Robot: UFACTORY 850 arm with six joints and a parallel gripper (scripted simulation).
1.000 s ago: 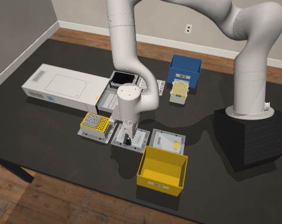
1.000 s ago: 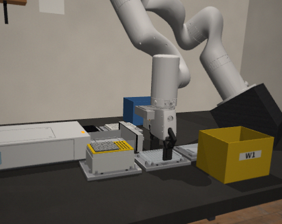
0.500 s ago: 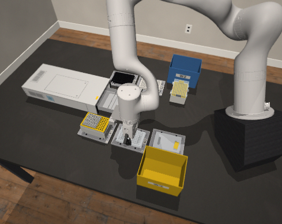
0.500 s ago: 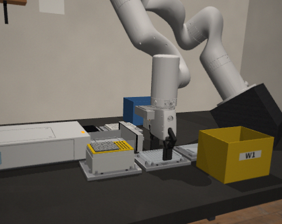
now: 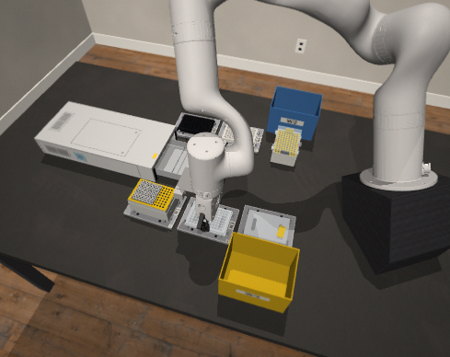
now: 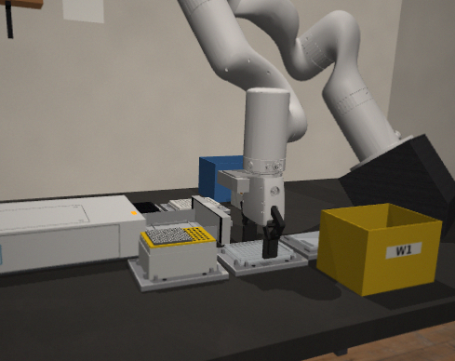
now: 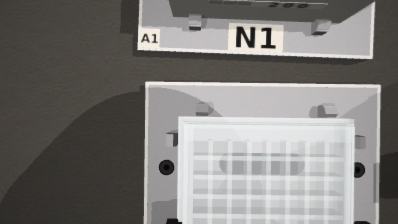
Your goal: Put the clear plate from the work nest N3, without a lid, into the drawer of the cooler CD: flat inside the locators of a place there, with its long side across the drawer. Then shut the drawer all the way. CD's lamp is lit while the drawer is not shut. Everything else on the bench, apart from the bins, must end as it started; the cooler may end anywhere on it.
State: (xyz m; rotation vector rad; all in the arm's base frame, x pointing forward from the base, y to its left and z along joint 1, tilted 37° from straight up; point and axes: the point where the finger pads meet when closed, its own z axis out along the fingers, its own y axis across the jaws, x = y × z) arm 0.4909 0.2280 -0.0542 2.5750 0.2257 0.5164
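The drawer is 16 cm ahead of my hand, 17 cm to the right of it and 1 cm above it. Round my hand: yellow-topped tip rack: 17 cm ahead, 1 cm to the left, 2 cm above; then clear well plate: 1 cm below; then clear lid: 17 cm behind, 4 cm to the right, 2 cm below.
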